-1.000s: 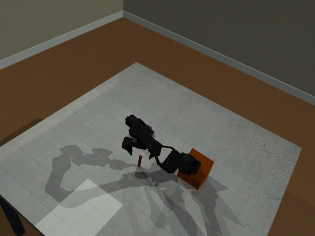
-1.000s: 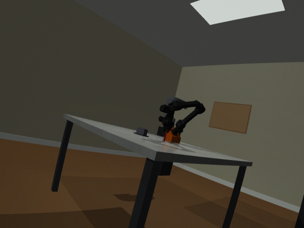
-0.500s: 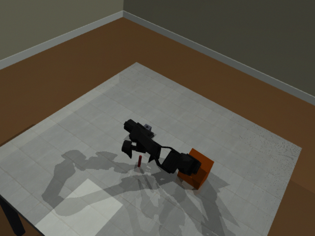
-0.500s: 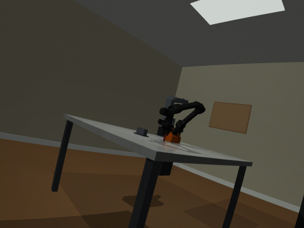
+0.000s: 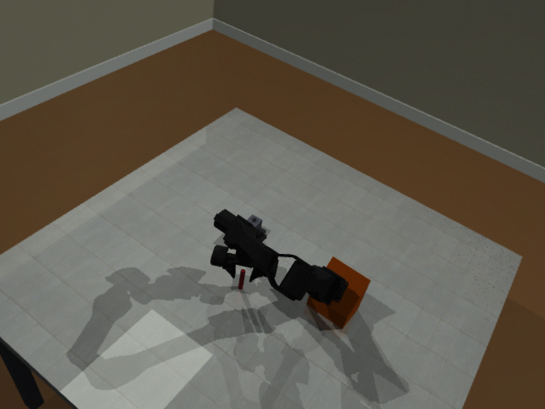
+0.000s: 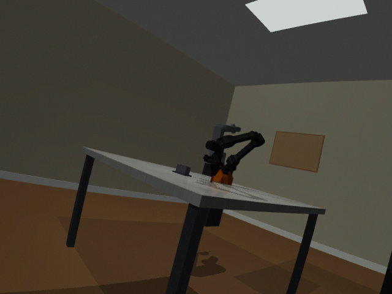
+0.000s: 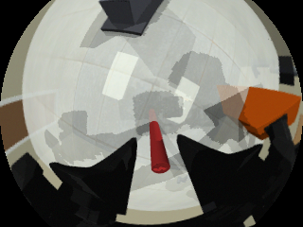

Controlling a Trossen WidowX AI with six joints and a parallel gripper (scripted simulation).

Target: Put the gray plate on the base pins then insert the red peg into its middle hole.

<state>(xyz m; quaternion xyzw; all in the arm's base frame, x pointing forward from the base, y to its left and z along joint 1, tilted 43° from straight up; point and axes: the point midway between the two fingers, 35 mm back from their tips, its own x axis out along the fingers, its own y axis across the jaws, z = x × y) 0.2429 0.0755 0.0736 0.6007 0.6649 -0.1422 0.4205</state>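
Right now the gray plate is 18 cm to the right of my gripper tip and 10 cm ahead of it. Round my gripper tip: dark base: 18 cm to the right, 10 cm ahead, 3 cm below; then red peg: right at my gripper tip.
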